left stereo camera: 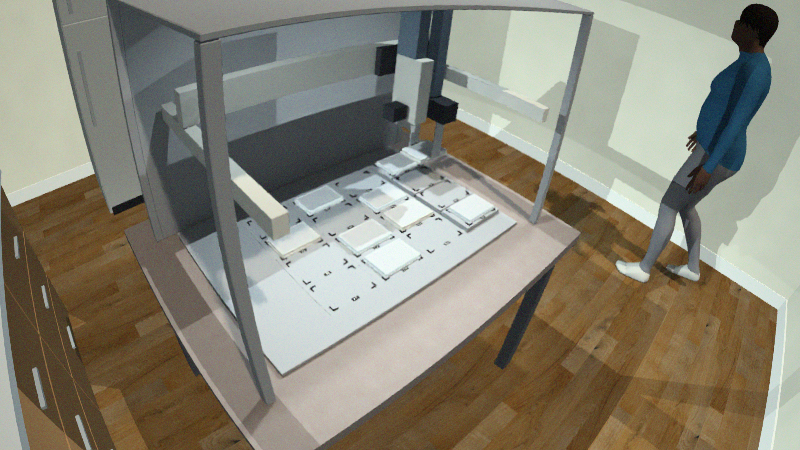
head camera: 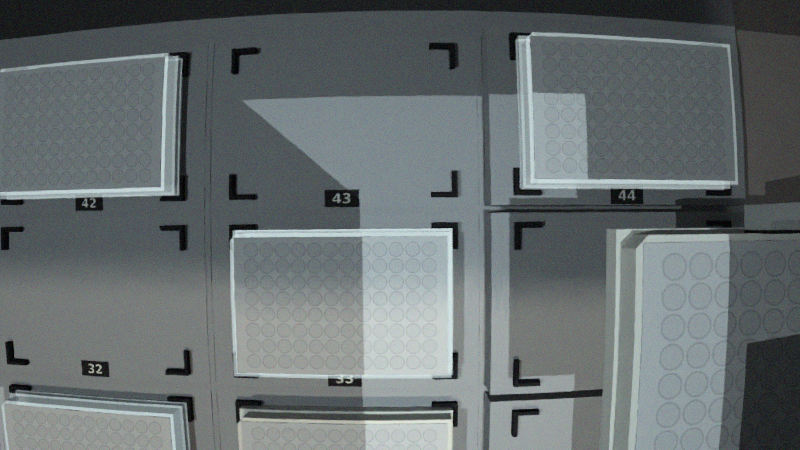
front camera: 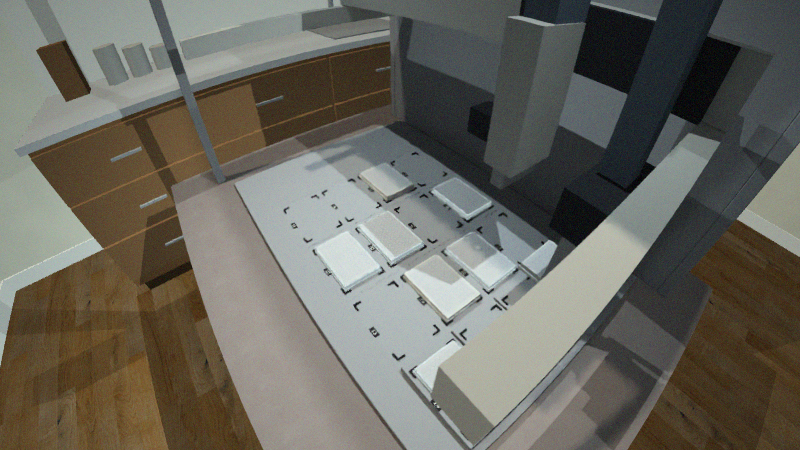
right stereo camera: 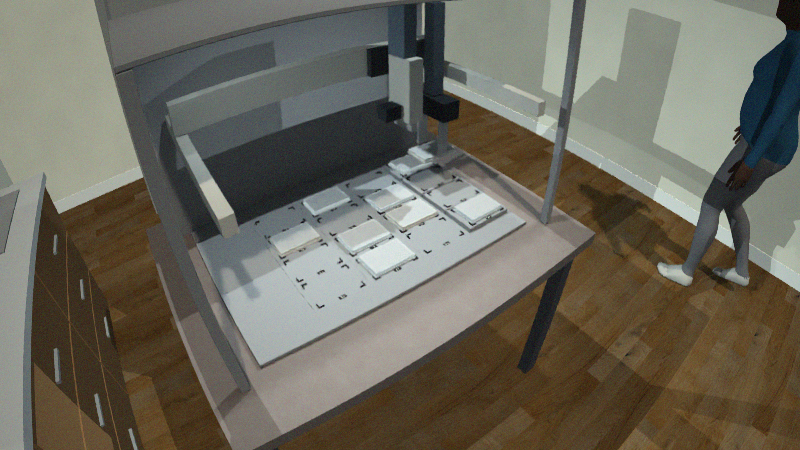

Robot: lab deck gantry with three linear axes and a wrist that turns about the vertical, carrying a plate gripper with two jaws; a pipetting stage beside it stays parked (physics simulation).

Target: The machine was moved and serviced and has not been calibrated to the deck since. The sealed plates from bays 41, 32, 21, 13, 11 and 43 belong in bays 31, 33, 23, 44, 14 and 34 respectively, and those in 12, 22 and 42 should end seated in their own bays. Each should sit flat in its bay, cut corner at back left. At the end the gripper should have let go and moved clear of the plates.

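Places are measured from the robot's base along level axes (x ahead, y left, z up), in millimetres.
Pixels of known places: gripper, fingertip midpoint: [left stereo camera: 423,151] [head camera: 785,353] [right stereo camera: 431,150]; robot's base, origin of the base link: [left stereo camera: 333,310] [front camera: 283,210] [right stereo camera: 319,308].
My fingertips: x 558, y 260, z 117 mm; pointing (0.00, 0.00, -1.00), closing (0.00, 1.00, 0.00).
Ahead of a thing's pixels: the offset from my fingertips to its top centre.
The held plate {dz +7, dx +1, dy +0 mm} [head camera: 693,335] [left stereo camera: 415,152] [right stereo camera: 419,153] is raised above the deck's back right part, cut corner at back left; in the head view it covers part of bay 34. My gripper [left stereo camera: 429,147] [right stereo camera: 431,146] is shut on it; the front camera's beam hides the fingers. Sealed plates lie in bays 31 {dz -103, dx -492, dy -1 mm} [front camera: 386,179], 42 [front camera: 461,197] [head camera: 83,125], 22 [front camera: 391,235], 12 [front camera: 347,260], 33 [front camera: 480,259] [head camera: 341,305], 23 [front camera: 439,282] [head camera: 346,436], 44 [front camera: 539,257] [head camera: 632,111] and 14 {dz -89, dx +1, dy -214 mm} [front camera: 433,369] [left stereo camera: 472,208]. Bays 43 and 32 are empty.
The parked pipetting stage [front camera: 525,95] [left stereo camera: 412,92] hangs beside the gripper column. A pale beam [front camera: 581,268] [left stereo camera: 260,204] crosses the near side of the front view. Frame posts [left stereo camera: 223,223] [right stereo camera: 562,111] stand at the table edges. A person [left stereo camera: 732,123] stands to the right, away from the table.
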